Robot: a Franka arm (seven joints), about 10 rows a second.
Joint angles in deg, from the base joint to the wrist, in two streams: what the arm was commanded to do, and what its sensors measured. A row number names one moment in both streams.
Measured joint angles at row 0: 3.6, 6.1, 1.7, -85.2, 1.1, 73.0, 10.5
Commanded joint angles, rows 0 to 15: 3.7, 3.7, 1.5, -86.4, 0.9, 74.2, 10.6; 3.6, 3.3, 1.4, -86.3, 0.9, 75.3, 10.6; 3.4, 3.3, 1.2, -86.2, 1.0, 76.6, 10.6; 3.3, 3.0, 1.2, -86.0, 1.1, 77.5, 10.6; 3.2, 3.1, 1.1, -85.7, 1.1, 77.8, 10.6; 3.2, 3.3, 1.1, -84.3, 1.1, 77.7, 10.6; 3.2, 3.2, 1.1, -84.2, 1.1, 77.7, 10.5; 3.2, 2.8, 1.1, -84.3, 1.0, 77.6, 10.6; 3.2, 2.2, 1.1, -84.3, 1.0, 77.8, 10.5; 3.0, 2.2, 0.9, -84.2, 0.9, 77.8, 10.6; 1.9, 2.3, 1.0, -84.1, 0.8, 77.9, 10.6; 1.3, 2.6, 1.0, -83.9, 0.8, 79.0, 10.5; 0.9, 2.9, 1.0, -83.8, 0.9, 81.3, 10.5; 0.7, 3.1, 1.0, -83.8, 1.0, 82.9, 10.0; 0.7, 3.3, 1.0, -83.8, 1.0, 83.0, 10.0; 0.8, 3.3, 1.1, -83.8, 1.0, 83.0, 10.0
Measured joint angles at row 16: 1.2, 3.2, 0.6, -84.2, 1.1, 82.8, 10.4
